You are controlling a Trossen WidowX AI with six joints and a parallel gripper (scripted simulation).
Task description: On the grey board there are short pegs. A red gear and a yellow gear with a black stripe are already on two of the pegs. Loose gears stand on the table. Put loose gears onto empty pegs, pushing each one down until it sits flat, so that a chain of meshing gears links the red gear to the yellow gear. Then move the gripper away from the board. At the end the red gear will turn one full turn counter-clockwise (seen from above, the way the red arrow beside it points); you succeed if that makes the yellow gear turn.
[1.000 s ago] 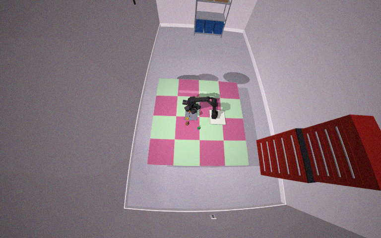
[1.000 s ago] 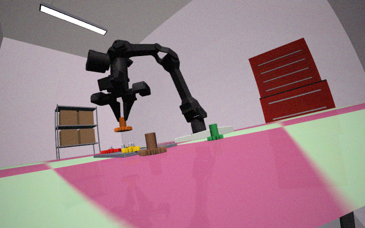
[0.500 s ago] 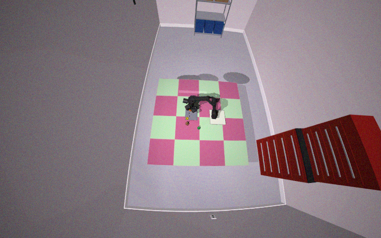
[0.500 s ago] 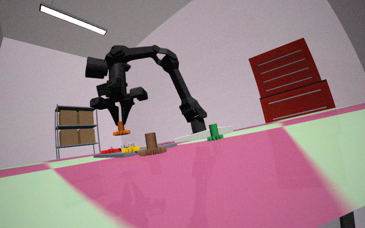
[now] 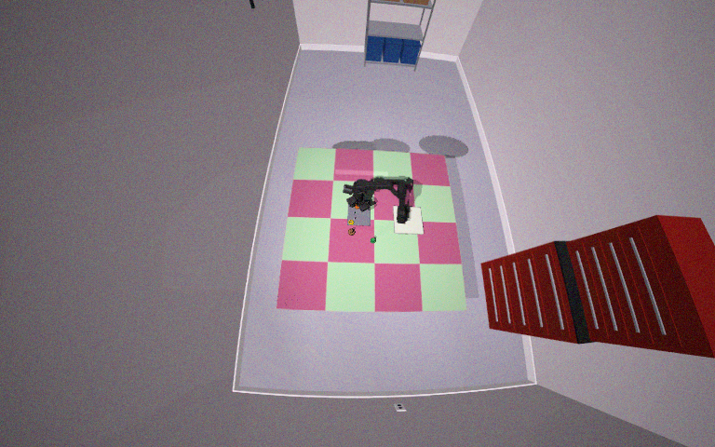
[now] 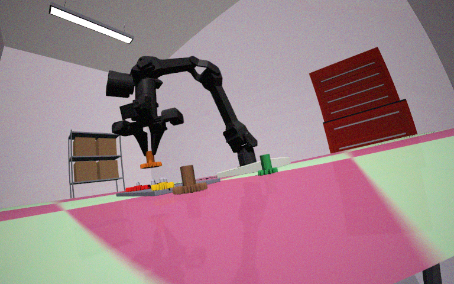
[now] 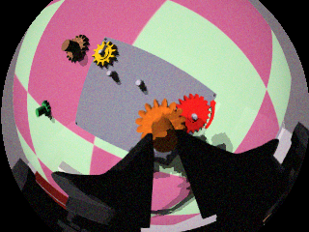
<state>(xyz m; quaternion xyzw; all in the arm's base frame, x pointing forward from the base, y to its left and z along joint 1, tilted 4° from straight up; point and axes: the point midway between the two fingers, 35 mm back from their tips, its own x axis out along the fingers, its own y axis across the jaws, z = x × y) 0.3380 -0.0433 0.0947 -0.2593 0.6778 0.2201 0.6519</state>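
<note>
Right now the grey board is 9 cm below my gripper tip, 2 cm to the left of it and 2 cm behind it. Also, from my gripper tip: orange gear 1 cm below; then red gear 7 cm below, 5 cm to the right, 2 cm ahead; then yellow gear 12 cm to the left, 7 cm below, 3 cm ahead.
</note>
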